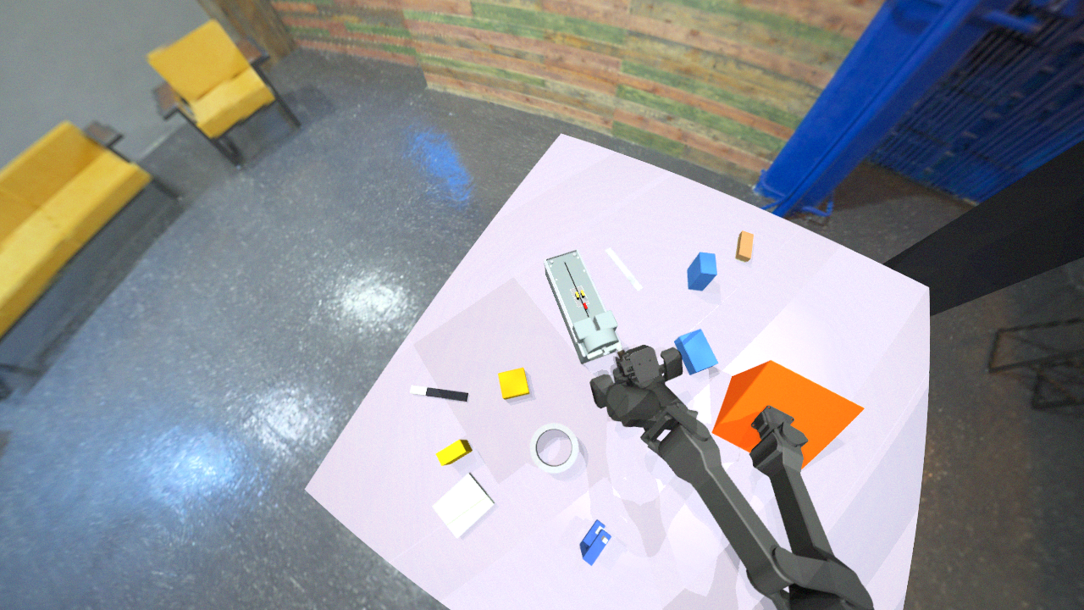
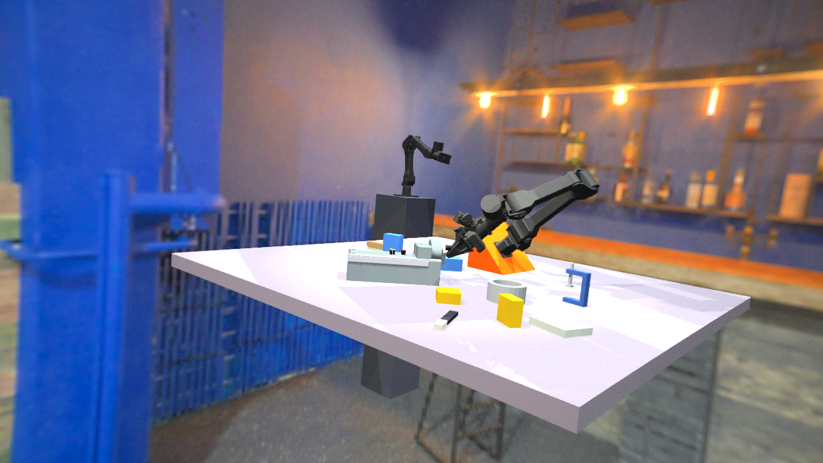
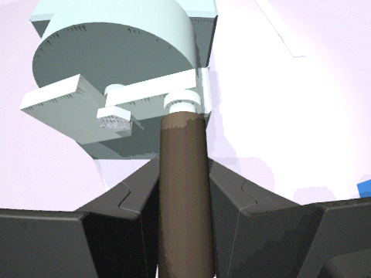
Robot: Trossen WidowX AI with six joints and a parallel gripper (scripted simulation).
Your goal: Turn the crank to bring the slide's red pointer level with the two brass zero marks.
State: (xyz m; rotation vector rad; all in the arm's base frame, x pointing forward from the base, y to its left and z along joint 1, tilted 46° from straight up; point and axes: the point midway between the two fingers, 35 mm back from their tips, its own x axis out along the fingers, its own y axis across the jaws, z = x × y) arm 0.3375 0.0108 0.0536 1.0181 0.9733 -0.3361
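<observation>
The red pointer lies 120 mm ahead of my gripper tip, 70 mm to the right of it and 10 mm above it. From my gripper tip the other things lie so: brown crank handle (10 mm behind, 10 mm to the left, 30 mm above); then metal strip (90 mm ahead, 250 mm to the right, 70 mm below); then blue clamp (120 mm behind, 350 mm to the left, 20 mm below).
</observation>
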